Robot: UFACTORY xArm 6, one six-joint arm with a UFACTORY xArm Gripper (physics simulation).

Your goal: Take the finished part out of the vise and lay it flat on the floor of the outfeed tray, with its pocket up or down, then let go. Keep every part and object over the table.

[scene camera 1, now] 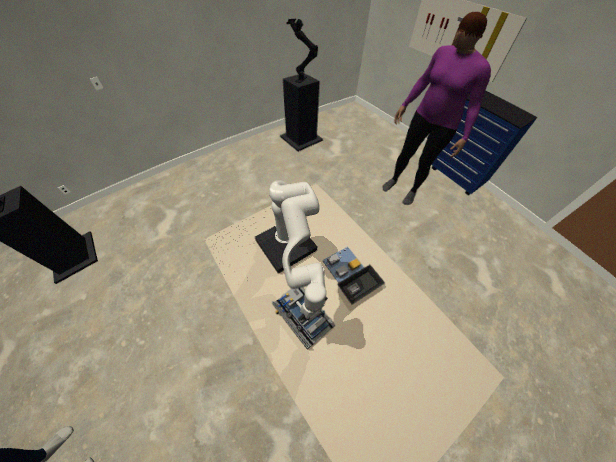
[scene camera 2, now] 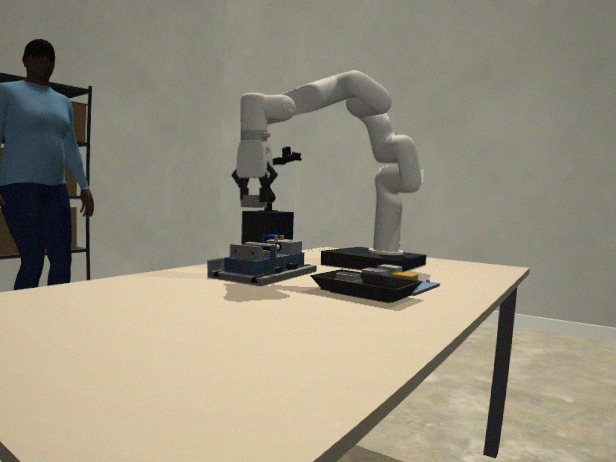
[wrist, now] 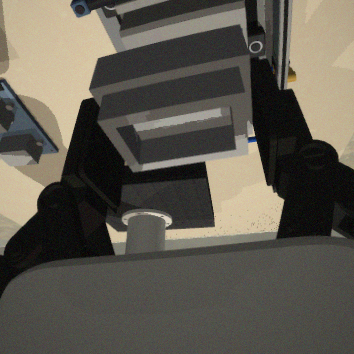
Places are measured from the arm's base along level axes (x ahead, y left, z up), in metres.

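Pixels of known places: gripper, between the fingertips: (scene camera 2: 254,201) (wrist: 178,104); arm's base, origin of its link: (scene camera 1: 285,235) (scene camera 2: 385,252) (wrist: 146,217).
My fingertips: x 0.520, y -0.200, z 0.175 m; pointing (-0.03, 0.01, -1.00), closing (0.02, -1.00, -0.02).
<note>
For each thing: its top centre in the pictures, then the offset to it from my fingertips.
- grey block, centre of its top: (wrist: 178,140) (scene camera 2: 254,194) dy +0.000, dx +0.000, dz +0.020 m
- vise, centre of its top: (wrist: 196,61) (scene camera 2: 265,241) (scene camera 1: 303,309) dy -0.003, dx -0.064, dz -0.117 m
- grey part, centre of its top: (scene camera 2: 348,273) (scene camera 1: 354,287) dy +0.303, dx -0.001, dz -0.169 m
- blue plate, centre of its top: (scene camera 2: 396,282) (scene camera 1: 343,263) dy +0.374, dx -0.161, dz -0.208 m
- yellow block, centre of its top: (scene camera 2: 404,273) (scene camera 1: 354,263) dy +0.413, dx -0.111, dz -0.172 m
My gripper (scene camera 2: 254,194) (wrist: 178,104) is shut on the finished part, a grey block (scene camera 2: 251,202) (wrist: 175,89), and holds it in the air well above the vise (scene camera 2: 245,252) (wrist: 220,24). The part hangs roughly level, with its rectangular pocket facing the wrist camera. In scene camera 1 the wrist hides the fingers and the part. The vise (scene camera 1: 301,324) stands on a dark base plate at the table's left side in that view. The black outfeed tray (scene camera 1: 370,291) (scene camera 2: 360,290) is apart from the vise, on the table, with a grey part (scene camera 1: 354,288) (scene camera 2: 347,276) inside at one end.
A blue plate (scene camera 1: 353,268) (scene camera 2: 431,286) with grey blocks and a yellow block (scene camera 1: 354,263) (scene camera 2: 406,275) lies beside the tray, towards the robot's black base (scene camera 1: 272,252) (scene camera 2: 345,258). Blue hoses with brass fittings stand at the vise's rear. Two people stand off the table.
</note>
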